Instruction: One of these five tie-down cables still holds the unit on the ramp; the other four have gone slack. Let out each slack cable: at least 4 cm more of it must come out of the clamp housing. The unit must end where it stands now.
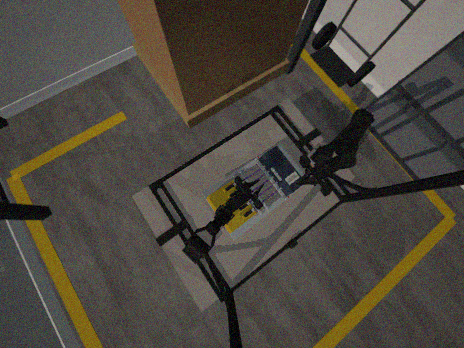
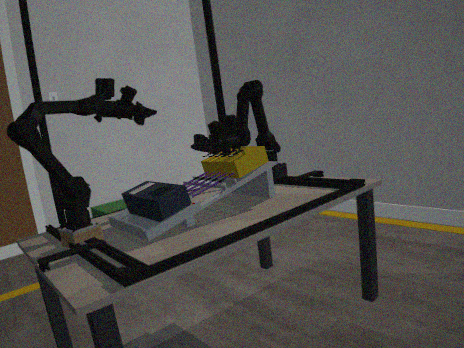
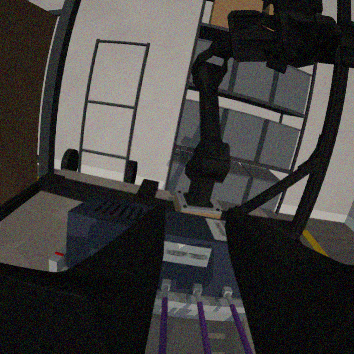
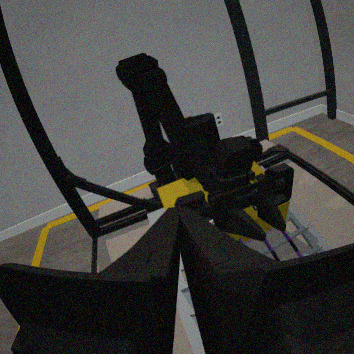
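Note:
The dark blue unit (image 1: 280, 162) (image 2: 157, 200) (image 3: 195, 277) rests on the lower part of the grey ramp (image 2: 172, 228). The yellow clamp housing (image 1: 242, 223) (image 2: 252, 161) (image 4: 175, 193) sits at its upper end. Purple cables (image 1: 268, 187) (image 2: 202, 184) (image 3: 202, 322) (image 4: 291, 242) run between them; which are slack cannot be told. My left gripper (image 1: 259, 191) (image 2: 200, 143) (image 4: 274, 233) is partly open and empty, above the cables by the housing, hiding part of both. My right gripper (image 1: 294, 183) (image 2: 154, 112) (image 4: 177, 216) is shut and empty, high above the unit.
A black frame (image 2: 240, 232) runs round the table top. A small white block (image 3: 56, 264) with a red mark stands beside the unit. A green object (image 2: 107, 207) lies behind the unit. Both arms reach in over the ramp from opposite ends.

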